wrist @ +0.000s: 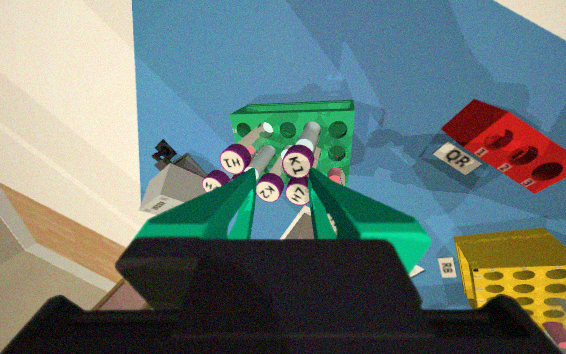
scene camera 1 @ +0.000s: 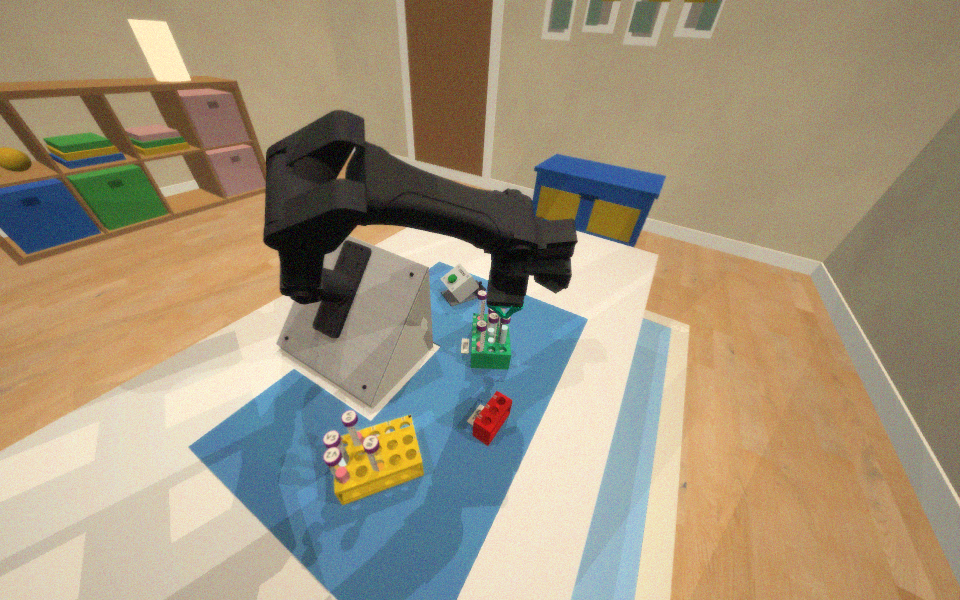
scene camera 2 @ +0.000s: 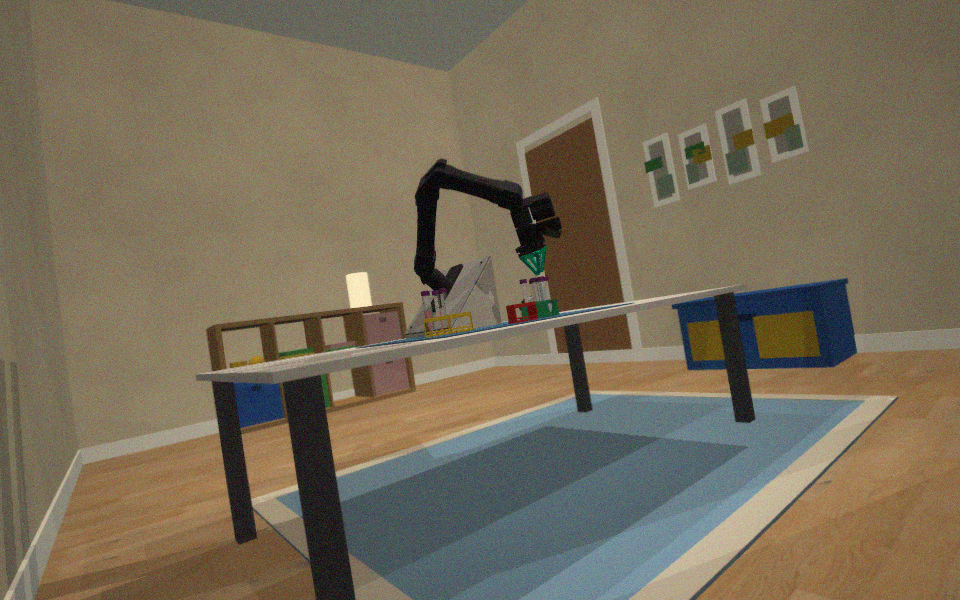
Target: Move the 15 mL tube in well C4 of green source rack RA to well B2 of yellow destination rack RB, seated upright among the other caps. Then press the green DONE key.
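Places are measured from the arm's base along level axes (x down, y back, z left), in centimetres.
Pixels of known places: gripper, between the fingertips: (wrist: 282, 176) (scene camera 1: 505, 310) (scene camera 2: 539, 273); arm's base, origin of its link: (scene camera 1: 343, 289).
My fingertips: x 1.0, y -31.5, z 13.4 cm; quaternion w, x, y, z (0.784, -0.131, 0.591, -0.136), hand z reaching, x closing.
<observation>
Ahead of a thing's pixels: the offset from my fingertips to its top centre. "*": to the spot under its first point. Level surfaces: height alone.
The green source rack {dx +8.5, dy +2.8, dz +0.5 cm} (scene camera 1: 489, 360) (scene camera 2: 550, 306) (wrist: 346, 118) holds several purple-capped tubes. In the wrist view caps K1 {* dx +1.1, dy -0.9, dz -0.5 cm} (wrist: 297, 161), H1 {* dx +1.0, dy +1.3, dz +3.9 cm} (wrist: 233, 158) and K2 {* dx +1.0, dy +2.2, dz +0.4 cm} (wrist: 270, 187) show; other caps are partly behind the fingers. Which tube is in C4 I cannot tell. My gripper (scene camera 1: 504, 314) (scene camera 2: 538, 273) (wrist: 282, 176) is partly open, pointing down low over the tubes, with caps showing between its fingertips. No tube is visibly gripped. The yellow destination rack {dx +8.5, dy +6.5, dz -32.6 cm} (scene camera 1: 382, 488) (scene camera 2: 448, 329) (wrist: 505, 250) holds several capped tubes. The green DONE key {* dx +6.6, dy +20.2, dz +11.4 cm} (scene camera 1: 452, 278) is on a grey box; my finger hides it in the wrist view.
A red three-hole rack {dx +8.5, dy -6.6, dz -16.8 cm} (scene camera 1: 488, 425) (scene camera 2: 521, 311) (wrist: 480, 125) stands between the two larger racks, with a QR label {* dx +13.4, dy -3.4, dz -16.4 cm} (wrist: 457, 158) beside it. The grey wedge-shaped arm base (scene camera 1: 392, 339) stands beside the blue mat {dx +13.6 cm} (scene camera 1: 453, 509). A small black item {* dx +12.8, dy +15.5, dz +19.4 cm} (wrist: 163, 151) lies by the DONE box.
</observation>
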